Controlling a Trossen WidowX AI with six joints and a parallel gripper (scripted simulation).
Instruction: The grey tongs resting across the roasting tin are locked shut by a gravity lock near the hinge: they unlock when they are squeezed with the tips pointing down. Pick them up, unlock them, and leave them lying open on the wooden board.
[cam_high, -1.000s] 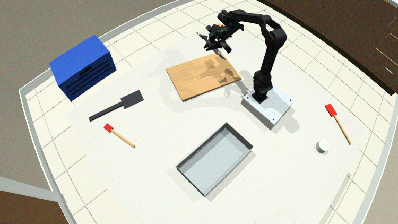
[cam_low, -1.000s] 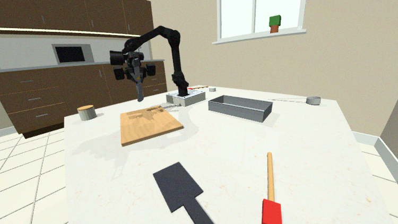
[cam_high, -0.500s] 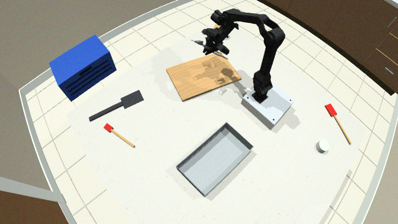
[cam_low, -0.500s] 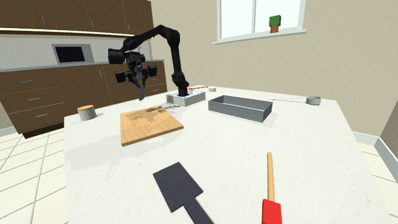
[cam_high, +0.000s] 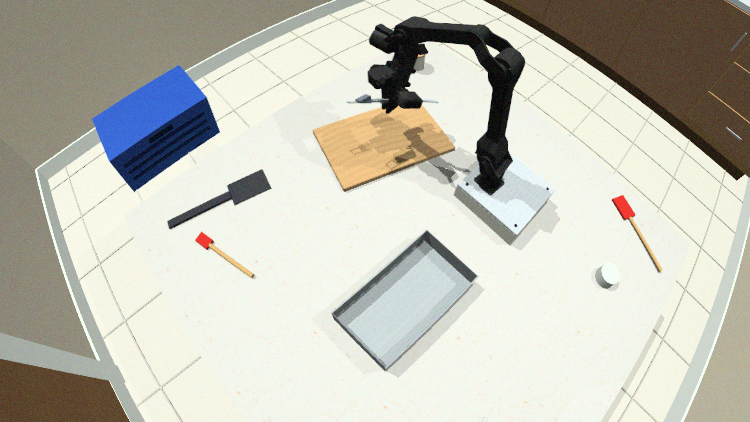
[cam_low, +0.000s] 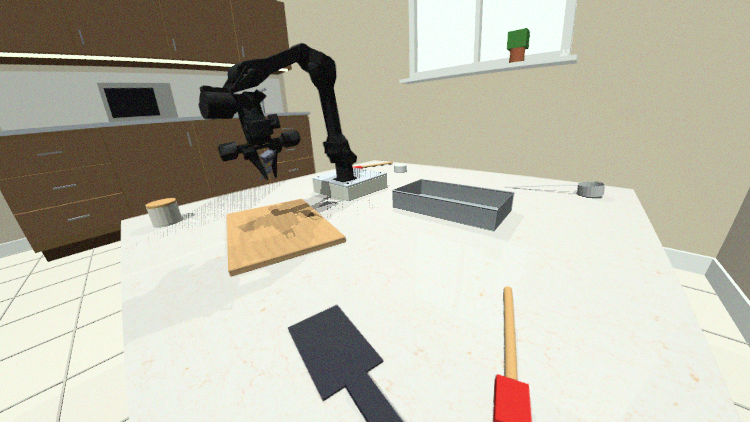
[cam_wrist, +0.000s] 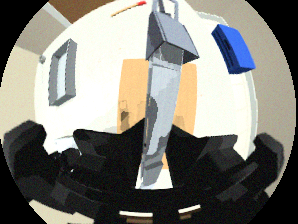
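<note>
Now: gripper tip 13 cm above the wooden board, 1 cm to the left of it and 1 cm past it. Round my gripper tip: cork-topped jar 34 cm behind, 24 cm to the right, 10 cm below; then grey roasting tin 41 cm to the left, 26 cm ahead, 11 cm below; then black spatula 48 cm ahead, 13 cm below, 12 cm to the right.
</note>
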